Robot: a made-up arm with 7 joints. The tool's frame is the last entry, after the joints. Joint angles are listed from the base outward. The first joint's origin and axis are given. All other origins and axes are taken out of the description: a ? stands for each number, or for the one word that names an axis. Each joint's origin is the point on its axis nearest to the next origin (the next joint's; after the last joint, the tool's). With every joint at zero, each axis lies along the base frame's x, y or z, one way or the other. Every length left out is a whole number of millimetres.
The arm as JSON. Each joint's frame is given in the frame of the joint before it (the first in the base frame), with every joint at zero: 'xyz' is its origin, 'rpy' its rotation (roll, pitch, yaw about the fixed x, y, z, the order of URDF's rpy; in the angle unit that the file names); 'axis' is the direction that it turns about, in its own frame. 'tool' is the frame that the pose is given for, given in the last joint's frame.
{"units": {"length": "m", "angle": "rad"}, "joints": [
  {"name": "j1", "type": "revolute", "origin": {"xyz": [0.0, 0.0, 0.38], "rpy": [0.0, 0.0, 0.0]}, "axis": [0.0, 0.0, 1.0]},
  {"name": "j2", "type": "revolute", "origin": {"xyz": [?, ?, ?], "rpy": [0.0, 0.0, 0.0]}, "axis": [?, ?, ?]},
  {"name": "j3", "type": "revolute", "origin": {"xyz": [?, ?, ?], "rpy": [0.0, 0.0, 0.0]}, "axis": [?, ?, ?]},
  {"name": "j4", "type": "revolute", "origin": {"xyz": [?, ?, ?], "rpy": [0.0, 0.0, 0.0]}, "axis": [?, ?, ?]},
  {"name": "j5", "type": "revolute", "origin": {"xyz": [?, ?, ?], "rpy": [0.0, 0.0, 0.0]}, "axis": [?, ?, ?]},
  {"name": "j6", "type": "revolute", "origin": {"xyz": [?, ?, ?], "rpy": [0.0, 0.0, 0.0]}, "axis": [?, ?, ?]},
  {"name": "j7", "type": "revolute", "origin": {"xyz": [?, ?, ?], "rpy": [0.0, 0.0, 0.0]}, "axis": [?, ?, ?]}
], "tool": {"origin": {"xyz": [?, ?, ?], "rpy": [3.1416, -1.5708, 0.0]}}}
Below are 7 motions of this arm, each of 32 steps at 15 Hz.
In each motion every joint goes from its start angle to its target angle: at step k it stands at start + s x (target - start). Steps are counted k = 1, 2, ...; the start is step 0. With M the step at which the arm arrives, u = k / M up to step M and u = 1 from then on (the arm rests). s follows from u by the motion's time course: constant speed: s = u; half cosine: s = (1 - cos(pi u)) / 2; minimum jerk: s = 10 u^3 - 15 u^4 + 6 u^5.
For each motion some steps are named. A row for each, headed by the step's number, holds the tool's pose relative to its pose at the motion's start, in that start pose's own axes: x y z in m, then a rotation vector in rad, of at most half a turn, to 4 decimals.
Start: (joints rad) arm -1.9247 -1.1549 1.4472 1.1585 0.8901 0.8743 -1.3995
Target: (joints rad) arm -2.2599 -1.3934 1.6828 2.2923 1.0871 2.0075 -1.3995
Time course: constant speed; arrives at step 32
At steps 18, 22, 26, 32:
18: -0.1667 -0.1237 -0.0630 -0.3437 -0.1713 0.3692
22: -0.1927 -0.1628 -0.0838 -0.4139 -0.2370 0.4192
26: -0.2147 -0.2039 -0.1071 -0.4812 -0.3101 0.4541
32: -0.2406 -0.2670 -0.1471 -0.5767 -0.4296 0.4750

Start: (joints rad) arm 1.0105 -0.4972 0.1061 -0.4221 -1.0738 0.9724 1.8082
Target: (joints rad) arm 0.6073 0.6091 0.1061 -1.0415 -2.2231 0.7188 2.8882
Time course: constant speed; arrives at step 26
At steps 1, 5, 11, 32:
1: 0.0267 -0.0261 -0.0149 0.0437 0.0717 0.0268
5: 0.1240 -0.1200 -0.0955 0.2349 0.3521 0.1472
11: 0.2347 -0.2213 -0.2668 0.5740 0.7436 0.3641
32: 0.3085 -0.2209 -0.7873 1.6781 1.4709 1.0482

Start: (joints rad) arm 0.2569 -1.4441 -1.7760 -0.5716 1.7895 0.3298 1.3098
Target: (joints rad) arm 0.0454 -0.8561 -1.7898 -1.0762 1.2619 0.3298 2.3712
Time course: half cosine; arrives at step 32
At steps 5, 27, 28, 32:
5: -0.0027 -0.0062 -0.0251 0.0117 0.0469 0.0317
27: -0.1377 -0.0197 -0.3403 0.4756 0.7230 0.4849
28: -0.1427 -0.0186 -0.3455 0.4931 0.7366 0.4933
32: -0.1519 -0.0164 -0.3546 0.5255 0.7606 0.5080

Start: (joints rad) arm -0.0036 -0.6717 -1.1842 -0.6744 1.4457 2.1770 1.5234
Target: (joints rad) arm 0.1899 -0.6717 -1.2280 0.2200 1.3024 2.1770 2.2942
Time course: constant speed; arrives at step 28
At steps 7, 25, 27, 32:
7: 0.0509 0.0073 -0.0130 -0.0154 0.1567 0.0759
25: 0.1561 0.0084 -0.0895 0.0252 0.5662 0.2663
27: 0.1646 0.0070 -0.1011 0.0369 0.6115 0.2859
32: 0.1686 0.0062 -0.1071 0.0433 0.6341 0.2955

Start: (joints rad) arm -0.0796 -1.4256 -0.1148 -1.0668 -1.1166 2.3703 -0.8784
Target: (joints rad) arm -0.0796 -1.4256 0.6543 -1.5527 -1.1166 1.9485 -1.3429
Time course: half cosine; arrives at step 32
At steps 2, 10, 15, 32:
2: -0.0025 0.0009 -0.0006 0.0013 -0.0107 -0.0070
10: -0.0558 0.0216 -0.0202 0.0458 -0.2476 -0.1608
15: -0.1081 0.0454 -0.0528 0.1272 -0.4995 -0.3210
32: -0.1957 0.1114 -0.1673 0.4572 -1.0764 -0.6635

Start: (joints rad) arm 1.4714 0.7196 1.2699 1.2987 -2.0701 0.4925 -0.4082
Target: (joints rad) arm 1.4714 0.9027 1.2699 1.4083 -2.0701 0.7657 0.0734
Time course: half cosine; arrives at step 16
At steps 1, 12, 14, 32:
1: 0.0002 0.0002 -0.0012 -0.0025 0.0025 0.0036
12: 0.0206 0.0102 -0.1020 -0.1608 0.2585 0.3035
14: 0.0230 0.0100 -0.1146 -0.1719 0.2955 0.3388
32: 0.0238 0.0098 -0.1191 -0.1752 0.3086 0.3510

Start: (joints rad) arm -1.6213 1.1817 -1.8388 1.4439 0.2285 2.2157 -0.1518
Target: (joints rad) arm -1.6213 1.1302 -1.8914 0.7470 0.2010 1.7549 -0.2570
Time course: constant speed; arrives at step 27
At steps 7, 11, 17, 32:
7: 0.0578 -0.0077 0.0269 0.0273 0.0680 -0.0291
11: 0.0931 -0.0126 0.0373 0.0428 0.1072 -0.0481
17: 0.1483 -0.0207 0.0457 0.0655 0.1666 -0.0797
32: 0.2424 -0.0360 0.0395 0.1005 0.2669 -0.1401

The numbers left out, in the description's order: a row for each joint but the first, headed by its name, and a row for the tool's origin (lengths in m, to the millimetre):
j2: xyz 0.0 -0.06 0.0, axis 0.0 -1.0 0.0
j3: xyz 0.0 0.0 0.36, axis 0.0 0.0 1.0
j4: xyz 0.021 0.054 0.0, axis 0.0 1.0 0.0
j5: xyz -0.019 0.0 0.351, axis 0.0 0.0 1.0
j6: xyz 0.0 -0.079 0.0, axis 0.0 -1.0 0.0
j7: xyz 0.011 0.0 0.08, axis 1.0 0.0 0.0
tool: xyz 0.0 0.0 0.0

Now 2 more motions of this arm.
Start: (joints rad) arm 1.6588 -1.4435 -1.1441 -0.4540 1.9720 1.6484 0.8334
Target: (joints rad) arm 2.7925 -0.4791 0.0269 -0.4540 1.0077 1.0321 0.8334
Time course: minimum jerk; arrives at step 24
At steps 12, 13, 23, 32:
12: -0.3401 -0.4029 0.0192 0.4605 -0.6249 0.1727
13: -0.3668 -0.4637 -0.0100 0.5301 -0.7045 0.2177
23: -0.3416 -0.7128 -0.1964 0.8643 -1.0691 0.5505
32: -0.3414 -0.7130 -0.1966 0.8648 -1.0696 0.5511

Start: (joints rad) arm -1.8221 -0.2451 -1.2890 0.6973 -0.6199 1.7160 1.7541
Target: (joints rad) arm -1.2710 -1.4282 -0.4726 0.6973 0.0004 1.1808 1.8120
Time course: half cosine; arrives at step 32
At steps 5, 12, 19, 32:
5: -0.0567 -0.0175 0.0049 0.0011 -0.0870 0.0679
12: -0.2962 -0.0962 -0.0324 -0.0536 -0.4891 0.3110
19: -0.5797 -0.1861 -0.2274 -0.2691 -1.0846 0.4690
32: -0.7655 -0.2023 -0.5680 -0.6496 -1.6816 0.3423

